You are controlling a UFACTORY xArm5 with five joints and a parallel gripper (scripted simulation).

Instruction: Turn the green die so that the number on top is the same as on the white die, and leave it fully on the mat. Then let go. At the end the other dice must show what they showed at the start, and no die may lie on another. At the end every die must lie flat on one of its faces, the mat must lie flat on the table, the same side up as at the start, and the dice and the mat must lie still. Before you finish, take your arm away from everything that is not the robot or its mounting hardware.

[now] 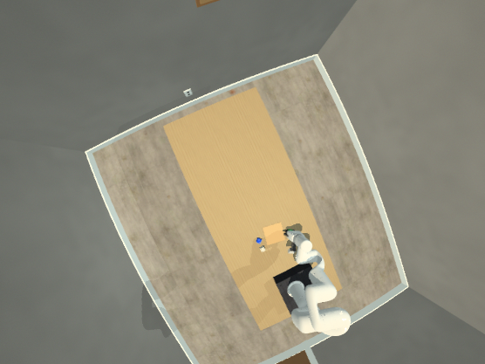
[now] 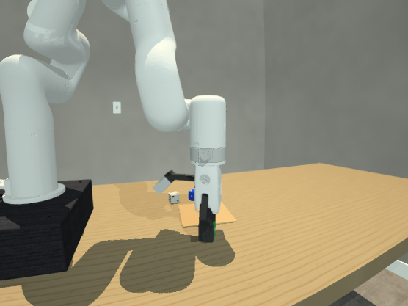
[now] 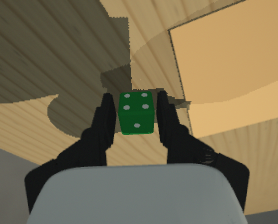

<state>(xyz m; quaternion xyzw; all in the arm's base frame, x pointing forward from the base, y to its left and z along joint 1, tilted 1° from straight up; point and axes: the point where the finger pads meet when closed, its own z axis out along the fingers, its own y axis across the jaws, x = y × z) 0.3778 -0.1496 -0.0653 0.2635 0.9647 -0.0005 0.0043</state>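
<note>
Now: hand 10 mm above the green die. The rest, counted from my hand: blue die 230 mm to the left, 50 mm ahead, 10 mm below; then tan mat 110 mm to the left, 40 mm ahead, 20 mm below; then white die 240 mm to the left, 20 mm behind, 10 mm below.
</note>
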